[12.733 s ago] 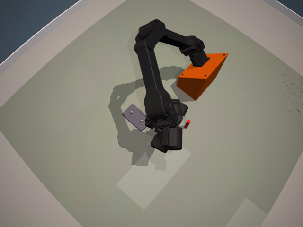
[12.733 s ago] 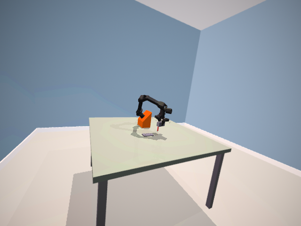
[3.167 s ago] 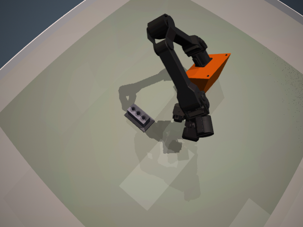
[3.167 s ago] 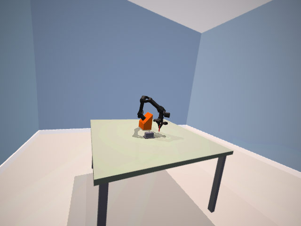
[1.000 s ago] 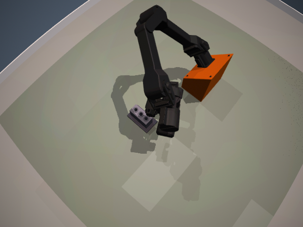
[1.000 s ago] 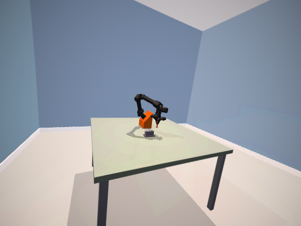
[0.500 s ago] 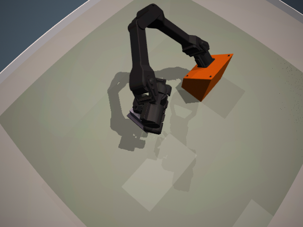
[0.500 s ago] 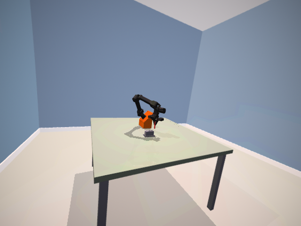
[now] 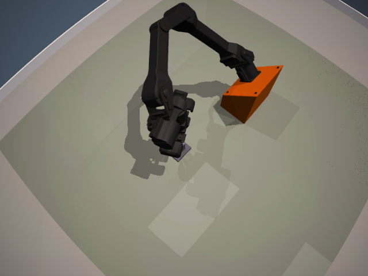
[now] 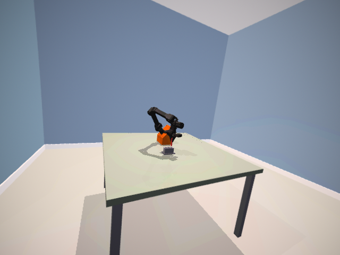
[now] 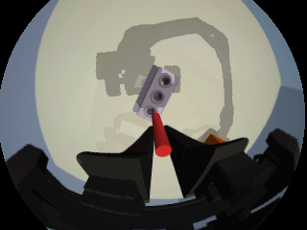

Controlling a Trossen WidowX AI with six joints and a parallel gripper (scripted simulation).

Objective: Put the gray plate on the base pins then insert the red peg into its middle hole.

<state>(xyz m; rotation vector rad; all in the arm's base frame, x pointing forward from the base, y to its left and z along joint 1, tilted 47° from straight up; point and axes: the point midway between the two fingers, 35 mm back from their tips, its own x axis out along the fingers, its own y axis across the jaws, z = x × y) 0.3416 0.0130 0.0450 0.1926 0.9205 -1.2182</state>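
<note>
Now: gripper tip 70 mm above the gray plate, 30 mm to the left of it and 10 mm short of it. From my gripper tip the other things lie so: base: 100 mm below, 30 mm to the right, 10 mm ahead; then red peg: right at my gripper tip.
</note>
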